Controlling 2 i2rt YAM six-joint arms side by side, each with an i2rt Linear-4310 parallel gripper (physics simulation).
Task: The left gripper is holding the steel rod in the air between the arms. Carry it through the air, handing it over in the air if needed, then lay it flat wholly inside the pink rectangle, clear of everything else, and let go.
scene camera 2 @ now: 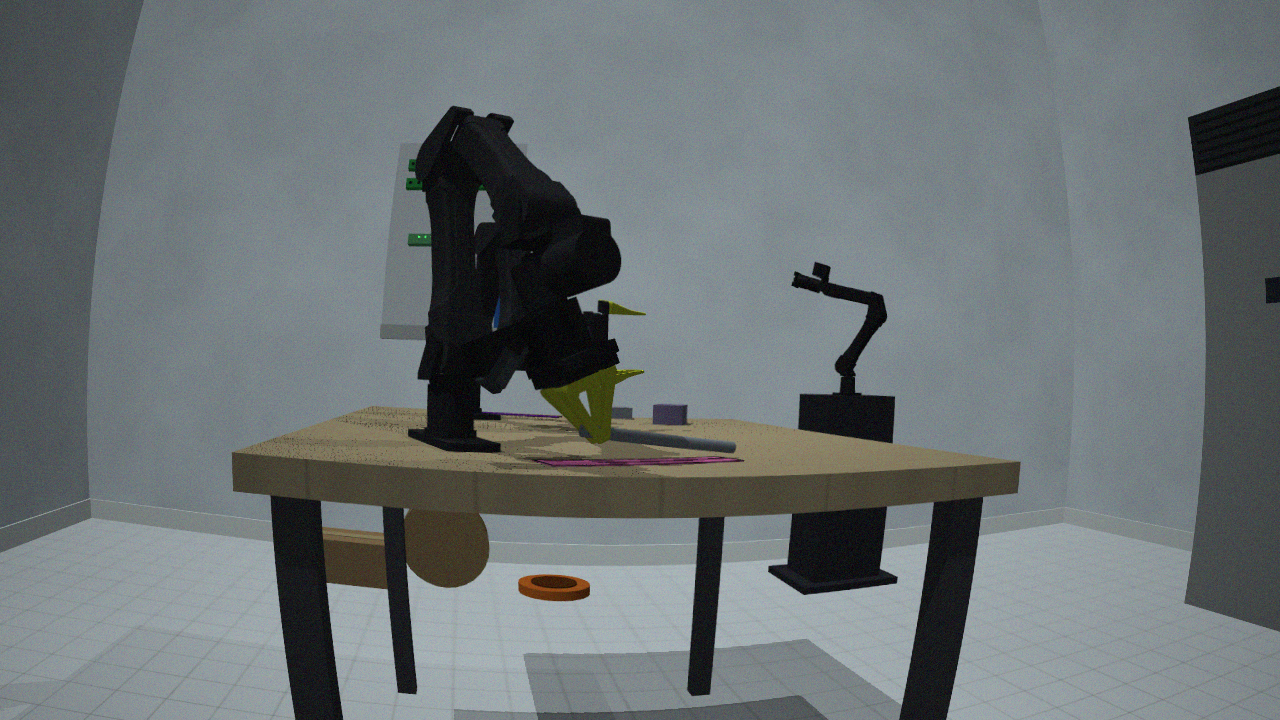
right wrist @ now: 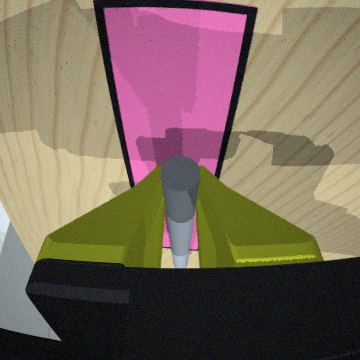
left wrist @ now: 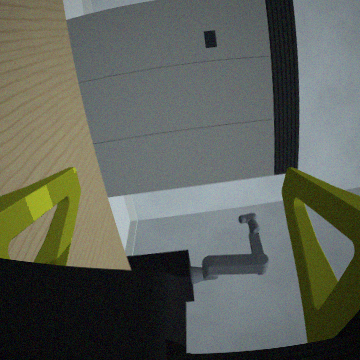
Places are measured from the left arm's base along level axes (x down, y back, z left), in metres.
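Pixels of known places: left gripper, fingertip midpoint: [scene camera 2: 644, 342] [left wrist: 180, 178]; right gripper, fingertip midpoint: [scene camera 2: 600, 442] [right wrist: 180, 177]; right arm's base, origin of the base link: [scene camera 2: 450, 443].
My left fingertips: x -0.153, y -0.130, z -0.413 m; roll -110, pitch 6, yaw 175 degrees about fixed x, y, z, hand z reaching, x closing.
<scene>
For each thing: its top centre in the pictures, then the offset to it from my left fingertips. "spot": a spot on its surface instead. Level surfaces: height alone.
- grey steel rod, middle of its top: [right wrist: 177, 264] [scene camera 2: 662, 424] dx +0.111, dy +0.296, dz -0.399 m
- pink rectangle, surface spot: [right wrist: 175, 75] spot: dx +0.151, dy +0.411, dz -0.387 m
- purple block, middle of its top: [scene camera 2: 670, 404] dx +0.113, dy -0.247, dz +0.208 m
- grey block, middle of its top: [scene camera 2: 618, 407] dx +0.127, dy -0.276, dz +0.423 m
- table, its level: dx +0.153 m
- purple outline, surface spot: [scene camera 2: 523, 414] spot: dx +0.151, dy -0.076, dz +0.515 m
The grey steel rod [scene camera 2: 673, 439] [right wrist: 180, 200] is held near one end by my right gripper [scene camera 2: 597, 438] [right wrist: 180, 177], which is shut on it. In scene camera 2 the rod is nearly level, a little above the table, its far end reaching to the right. The pink rectangle [scene camera 2: 640, 462] [right wrist: 175, 75] with a black border lies on the table, below the rod. In the right wrist view it runs upward from behind the fingers. My left gripper [scene camera 2: 642, 342] [left wrist: 180, 178] is open and empty, higher up and behind the right one.
A purple block [scene camera 2: 669, 414] and a grey block [scene camera 2: 622, 412] stand towards the back of the table [scene camera 2: 859, 461]. A purple outline [scene camera 2: 523, 414] lies at the back left. The right arm hides part of the left arm. Another small robot arm [scene camera 2: 863, 335] stands on a black pedestal beyond the table.
</scene>
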